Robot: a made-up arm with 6 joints. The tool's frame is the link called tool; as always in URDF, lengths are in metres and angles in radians. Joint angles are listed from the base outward. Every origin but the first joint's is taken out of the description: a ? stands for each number. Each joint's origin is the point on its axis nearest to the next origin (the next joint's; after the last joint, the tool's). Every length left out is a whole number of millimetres.
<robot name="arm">
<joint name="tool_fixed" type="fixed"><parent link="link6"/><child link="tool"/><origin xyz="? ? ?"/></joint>
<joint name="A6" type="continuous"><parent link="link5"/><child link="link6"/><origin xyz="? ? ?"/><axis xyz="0 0 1"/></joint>
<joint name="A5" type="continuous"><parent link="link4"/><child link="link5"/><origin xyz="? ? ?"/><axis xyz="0 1 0"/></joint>
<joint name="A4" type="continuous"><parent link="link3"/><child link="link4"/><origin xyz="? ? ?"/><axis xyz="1 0 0"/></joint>
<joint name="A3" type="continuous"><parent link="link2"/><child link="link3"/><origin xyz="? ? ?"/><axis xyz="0 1 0"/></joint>
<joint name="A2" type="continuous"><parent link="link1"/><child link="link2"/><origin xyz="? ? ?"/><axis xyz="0 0 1"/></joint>
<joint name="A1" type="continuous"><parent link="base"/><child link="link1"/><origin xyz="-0.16 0 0.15"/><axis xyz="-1 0 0"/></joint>
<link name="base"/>
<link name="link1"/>
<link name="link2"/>
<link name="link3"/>
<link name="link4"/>
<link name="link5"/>
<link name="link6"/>
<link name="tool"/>
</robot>
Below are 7 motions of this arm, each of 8 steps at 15 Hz.
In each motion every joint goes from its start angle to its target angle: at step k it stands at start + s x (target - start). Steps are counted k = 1, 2, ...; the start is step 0. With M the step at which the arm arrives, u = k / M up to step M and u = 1 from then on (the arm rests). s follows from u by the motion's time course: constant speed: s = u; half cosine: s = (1 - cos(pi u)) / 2; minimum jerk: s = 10 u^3 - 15 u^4 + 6 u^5.
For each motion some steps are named. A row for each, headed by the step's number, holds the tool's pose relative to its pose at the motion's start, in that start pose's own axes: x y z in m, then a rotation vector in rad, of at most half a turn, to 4 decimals.
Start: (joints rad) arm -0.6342 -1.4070 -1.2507 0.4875 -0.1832 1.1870
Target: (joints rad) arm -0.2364 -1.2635 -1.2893 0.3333 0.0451 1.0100
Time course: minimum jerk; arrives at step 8
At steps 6, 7, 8:
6: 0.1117 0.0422 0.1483 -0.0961 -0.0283 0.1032
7: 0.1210 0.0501 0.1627 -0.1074 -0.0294 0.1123
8: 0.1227 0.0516 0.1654 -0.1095 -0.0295 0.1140

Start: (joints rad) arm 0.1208 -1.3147 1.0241 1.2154 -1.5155 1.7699
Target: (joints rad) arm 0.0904 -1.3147 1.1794 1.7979 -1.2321 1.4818
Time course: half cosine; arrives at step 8
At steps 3, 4, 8:
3: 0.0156 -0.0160 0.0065 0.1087 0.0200 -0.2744
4: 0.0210 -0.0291 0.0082 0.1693 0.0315 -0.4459
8: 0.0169 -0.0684 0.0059 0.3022 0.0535 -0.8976

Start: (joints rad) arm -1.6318 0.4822 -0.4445 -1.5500 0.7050 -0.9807
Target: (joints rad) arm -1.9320 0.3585 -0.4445 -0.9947 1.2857 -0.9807
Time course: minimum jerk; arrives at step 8
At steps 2, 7, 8:
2: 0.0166 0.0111 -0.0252 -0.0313 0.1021 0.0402
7: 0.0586 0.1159 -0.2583 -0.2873 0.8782 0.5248
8: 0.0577 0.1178 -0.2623 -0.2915 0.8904 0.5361

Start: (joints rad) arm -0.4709 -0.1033 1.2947 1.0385 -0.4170 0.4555
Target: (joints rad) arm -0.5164 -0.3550 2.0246 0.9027 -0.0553 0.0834
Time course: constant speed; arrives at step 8
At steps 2, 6, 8:
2: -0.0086 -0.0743 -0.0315 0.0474 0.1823 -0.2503
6: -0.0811 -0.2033 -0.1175 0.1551 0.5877 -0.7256
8: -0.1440 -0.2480 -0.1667 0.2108 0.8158 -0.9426

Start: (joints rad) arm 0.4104 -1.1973 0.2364 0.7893 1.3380 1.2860
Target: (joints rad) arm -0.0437 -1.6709 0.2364 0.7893 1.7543 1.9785
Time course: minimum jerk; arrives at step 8
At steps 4, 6, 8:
4: -0.2202 -0.0656 0.0384 0.2444 -0.2975 0.4127
6: -0.3972 -0.1367 0.0082 0.3629 -0.5961 0.7327
8: -0.4412 -0.1559 -0.0092 0.3810 -0.6824 0.8132

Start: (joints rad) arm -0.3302 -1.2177 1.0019 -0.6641 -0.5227 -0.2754
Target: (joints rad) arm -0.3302 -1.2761 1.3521 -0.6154 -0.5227 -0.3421
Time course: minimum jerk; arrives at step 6
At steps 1, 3, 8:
1: -0.0008 0.0017 -0.0047 0.0033 0.0118 0.0018
3: -0.0172 0.0245 -0.0646 0.0449 0.1674 0.0244
8: -0.0462 0.0505 -0.1246 0.0859 0.3363 0.0483

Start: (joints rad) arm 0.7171 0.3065 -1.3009 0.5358 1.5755 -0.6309
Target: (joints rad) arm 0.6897 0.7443 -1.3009 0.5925 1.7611 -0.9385
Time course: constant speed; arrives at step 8
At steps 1, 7, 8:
1: 0.0035 0.0107 -0.0012 -0.0261 0.0155 0.0221
7: 0.0073 0.0802 -0.0112 -0.2134 0.0618 0.1490
8: 0.0050 0.0921 -0.0133 -0.2483 0.0608 0.1692

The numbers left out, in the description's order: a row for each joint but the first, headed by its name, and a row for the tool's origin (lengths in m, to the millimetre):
tool: 0.08 0.07 0
A6: -0.05 0 0.1
A5: 0 -0.07 -0.03
A4: 0.39 0 0.08
A3: 0.09 -0.01 0
A2: 0 -0.05 0.11

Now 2 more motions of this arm.
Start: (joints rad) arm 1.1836 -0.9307 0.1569 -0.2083 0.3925 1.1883
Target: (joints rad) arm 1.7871 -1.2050 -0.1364 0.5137 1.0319 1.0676
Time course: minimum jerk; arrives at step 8
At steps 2, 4, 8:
2: -0.0257 0.0160 0.0292 0.0146 -0.0566 -0.0374
4: -0.1235 0.1134 0.1228 0.0311 -0.2660 -0.0901
8: -0.2203 0.3026 0.1816 -0.0416 -0.4334 0.0169

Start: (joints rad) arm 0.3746 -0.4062 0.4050 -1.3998 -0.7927 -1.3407
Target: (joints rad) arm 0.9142 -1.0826 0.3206 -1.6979 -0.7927 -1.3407
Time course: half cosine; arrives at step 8
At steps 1, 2, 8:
1: 0.0040 -0.0082 -0.0025 -0.0336 -0.0175 0.0016
2: 0.0160 -0.0328 -0.0074 -0.1293 -0.0676 0.0051
8: 0.1083 -0.2522 0.0788 -0.8822 -0.4437 -0.0308

